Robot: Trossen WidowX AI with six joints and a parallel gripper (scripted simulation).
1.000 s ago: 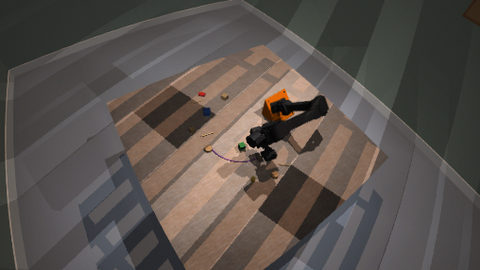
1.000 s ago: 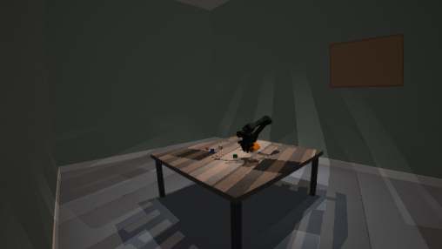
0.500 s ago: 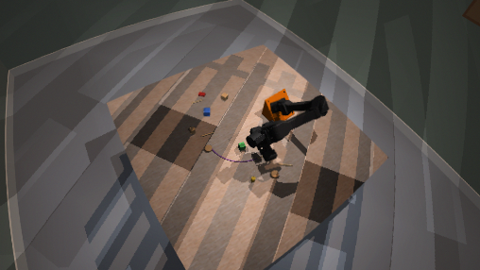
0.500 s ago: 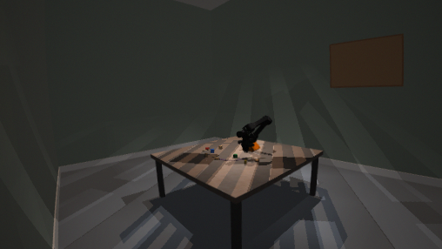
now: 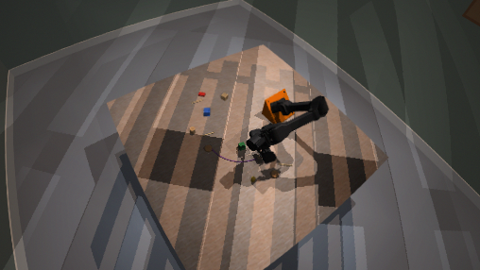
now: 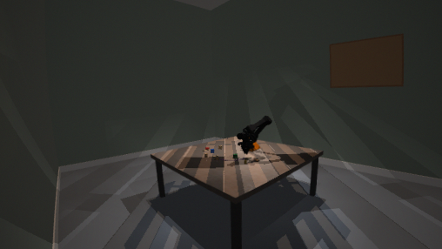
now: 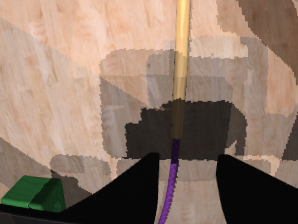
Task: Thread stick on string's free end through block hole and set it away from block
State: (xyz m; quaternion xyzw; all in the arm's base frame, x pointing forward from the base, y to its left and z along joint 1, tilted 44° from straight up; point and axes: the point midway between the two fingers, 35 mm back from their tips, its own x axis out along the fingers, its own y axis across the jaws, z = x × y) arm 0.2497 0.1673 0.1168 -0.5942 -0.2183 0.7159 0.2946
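Right now the thin wooden stick is 40 mm below my gripper tip and 20 mm behind it. Round my gripper tip: green wooden block 100 mm to the right, 40 mm ahead, 30 mm below; round wooden button 200 mm ahead, 180 mm to the right, 40 mm below; cylinder 320 mm to the right, 220 mm ahead, 30 mm below.
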